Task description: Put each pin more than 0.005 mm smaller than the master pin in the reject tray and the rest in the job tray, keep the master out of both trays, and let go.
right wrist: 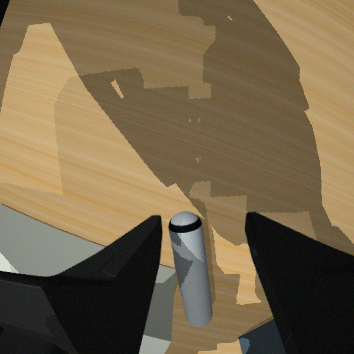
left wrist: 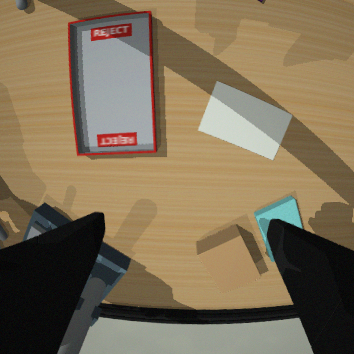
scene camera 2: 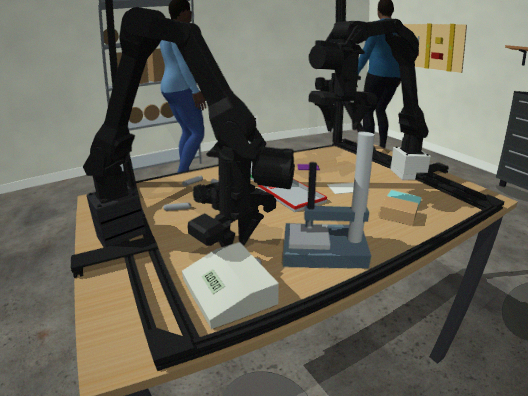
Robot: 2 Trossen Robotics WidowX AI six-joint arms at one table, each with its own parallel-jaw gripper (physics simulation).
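Frame: origin at the left arm's base, x left, y up, z ahead, level; metres.
Seen in the pictures: left gripper, between the fingertips: [left wrist: 187, 225] [scene camera 2: 342, 130]; right gripper, between the fingertips: [right wrist: 203, 222]; left arm's base, origin of its link: [scene camera 2: 411, 151]; right arm's base, origin of its link: [scene camera 2: 111, 194].
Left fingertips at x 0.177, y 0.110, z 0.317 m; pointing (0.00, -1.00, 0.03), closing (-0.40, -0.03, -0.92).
Observation:
Pixels of each thing's top centre, then the offset from my left fingertips to it. "spot": a spot on its surface instead.
- end, a spot on its surface: [right wrist: 192, 275] spot: dx +0.260, dy -0.178, dz +0.263 m
- white display box, a spot on its surface: [scene camera 2: 250, 295] spot: dx +0.419, dy -0.148, dz +0.250 m
- cardboard-brown block, centre of its top: [left wrist: 230, 267] [scene camera 2: 400, 204] dx +0.115, dy -0.160, dz -0.137 m
- teal block, centre of its top: [left wrist: 283, 232] [scene camera 2: 404, 197] dx +0.037, dy -0.179, dz -0.191 m
- white card, centre of its top: [left wrist: 246, 121] [scene camera 2: 348, 187] dx -0.076, dy -0.193, dz -0.056 m
- purple item, centre of its top: [scene camera 2: 308, 166] dx -0.260, dy -0.190, dz +0.033 m
A grey pin with a black band near one end [right wrist: 192, 275] lies on the table between the right gripper's fingers, nearer the finger at the picture's left, and is not gripped. My right gripper [scene camera 2: 239, 240] [right wrist: 203, 222] is partly open, low behind the display box. My left gripper [scene camera 2: 344, 127] [left wrist: 187, 225] is wide open and empty, high above the table. The red-rimmed reject tray [scene camera 2: 311, 202] [left wrist: 154, 100] shows no pin inside in the left wrist view. Two grey pins [scene camera 2: 177, 206] [scene camera 2: 192, 180] lie at the table's left. The job tray is mostly hidden; a green bit shows behind the right arm.
The white display box [scene camera 2: 250, 295] stands at the front, its digits unclear. The blue gauge stand [scene camera 2: 325, 257] with its tall post [scene camera 2: 364, 185] is beside it. A cardboard-brown block [scene camera 2: 397, 210] [left wrist: 230, 265], a teal block [left wrist: 280, 212], a white card [left wrist: 245, 120] and a purple item [scene camera 2: 308, 167] lie farther right or back.

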